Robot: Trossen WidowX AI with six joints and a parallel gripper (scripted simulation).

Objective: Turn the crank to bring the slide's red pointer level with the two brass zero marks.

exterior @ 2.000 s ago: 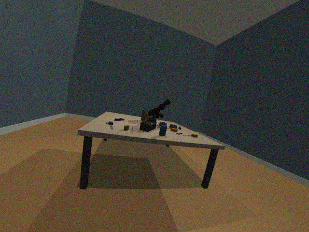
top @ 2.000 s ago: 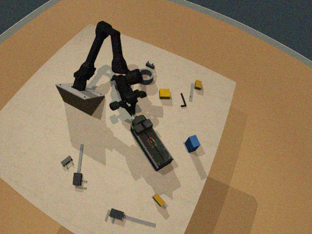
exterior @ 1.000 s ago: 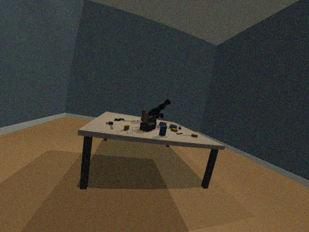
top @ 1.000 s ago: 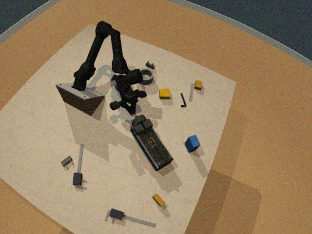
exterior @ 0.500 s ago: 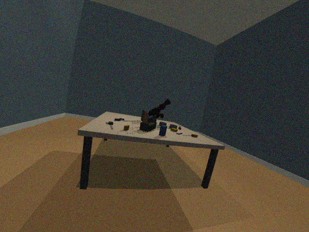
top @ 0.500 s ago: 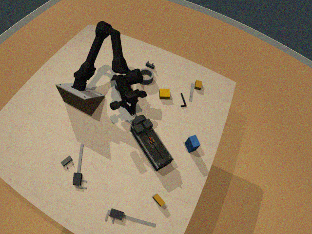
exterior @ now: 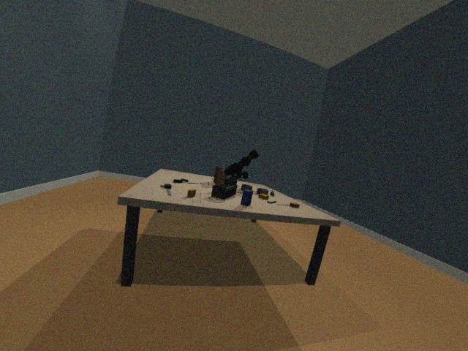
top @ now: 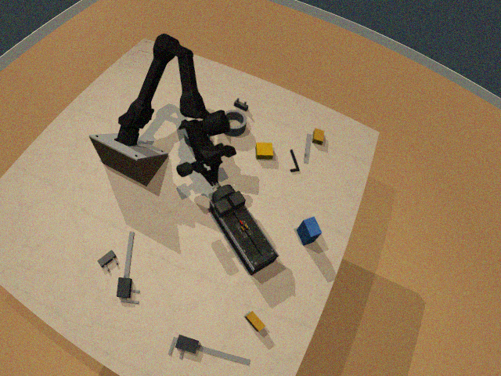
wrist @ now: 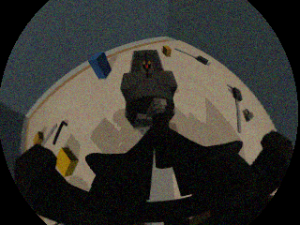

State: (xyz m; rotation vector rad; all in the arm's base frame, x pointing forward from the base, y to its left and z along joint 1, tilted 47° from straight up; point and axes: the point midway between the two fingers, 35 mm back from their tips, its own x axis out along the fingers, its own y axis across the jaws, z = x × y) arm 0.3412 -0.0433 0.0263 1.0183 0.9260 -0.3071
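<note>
My gripper tip is now 10 mm past the crank handle, 10 mm to the right of it and 20 mm below it. From my gripper tip the other things lie so: yellow block: 90 mm ahead, 250 mm to the left, 80 mm below; then red pointer: 120 mm ahead, 80 mm to the right, 10 mm below; then blue cube: 340 mm ahead, 10 mm to the right, 50 mm below.
</note>
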